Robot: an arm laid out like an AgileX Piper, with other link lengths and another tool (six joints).
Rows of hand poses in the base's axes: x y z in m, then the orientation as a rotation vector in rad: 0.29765, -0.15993, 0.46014, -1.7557, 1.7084, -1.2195; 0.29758, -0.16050, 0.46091, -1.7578, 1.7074, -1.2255; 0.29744, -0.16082, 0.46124, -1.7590, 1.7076, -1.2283; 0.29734, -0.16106, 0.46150, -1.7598, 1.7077, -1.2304; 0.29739, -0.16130, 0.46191, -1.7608, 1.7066, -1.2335; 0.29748, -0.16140, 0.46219, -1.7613, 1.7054, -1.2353; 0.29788, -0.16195, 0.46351, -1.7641, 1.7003, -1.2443; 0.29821, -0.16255, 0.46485, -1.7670, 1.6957, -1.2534; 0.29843, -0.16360, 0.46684, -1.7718, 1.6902, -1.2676; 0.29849, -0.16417, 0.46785, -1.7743, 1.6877, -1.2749; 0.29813, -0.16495, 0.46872, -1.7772, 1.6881, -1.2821; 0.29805, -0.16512, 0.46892, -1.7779, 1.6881, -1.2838; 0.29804, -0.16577, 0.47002, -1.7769, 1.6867, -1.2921; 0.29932, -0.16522, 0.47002, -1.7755, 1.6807, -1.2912; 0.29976, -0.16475, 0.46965, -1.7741, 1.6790, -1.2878; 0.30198, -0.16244, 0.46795, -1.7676, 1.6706, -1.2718; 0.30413, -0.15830, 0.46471, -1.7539, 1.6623, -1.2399; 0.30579, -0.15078, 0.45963, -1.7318, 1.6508, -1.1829; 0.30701, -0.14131, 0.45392, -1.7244, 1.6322, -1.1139
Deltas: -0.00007, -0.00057, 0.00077, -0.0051, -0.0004, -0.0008; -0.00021, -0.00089, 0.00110, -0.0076, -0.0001, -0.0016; -0.00031, -0.00113, 0.00136, -0.0095, 0.0001, -0.0022; -0.00026, -0.00137, 0.00177, -0.0120, -0.0005, -0.0022; -0.00017, -0.00147, 0.00205, -0.0135, -0.0011, -0.0018; 0.00023, -0.00202, 0.00337, -0.0209, -0.0035, -0.0006; 0.00056, -0.00262, 0.00471, -0.0284, -0.0057, 0.0002; 0.00078, -0.00367, 0.00670, -0.0404, -0.0080, 0.0003; 0.00084, -0.00424, 0.00771, -0.0465, -0.0090, 0.0001; 0.00048, -0.00502, 0.00858, -0.0529, -0.0083, -0.0019; 0.00040, -0.00519, 0.00878, -0.0544, -0.0081, -0.0023; 0.00039, -0.00584, 0.00988, -0.0596, -0.0111, -0.0042; 0.00167, -0.00529, 0.00988, -0.0582, -0.0147, -0.0001; 0.00211, -0.00482, 0.00951, -0.0551, -0.0157, 0.0019; 0.00433, -0.00251, 0.00781, -0.0408, -0.0209, 0.0116; 0.00648, 0.00163, 0.00457, -0.0120, -0.0274, 0.0249; 0.00814, 0.00915, -0.00051, 0.0384, -0.0352, 0.0468; 0.00936, 0.01862, -0.00622, 0.0899, -0.0329, 0.0801
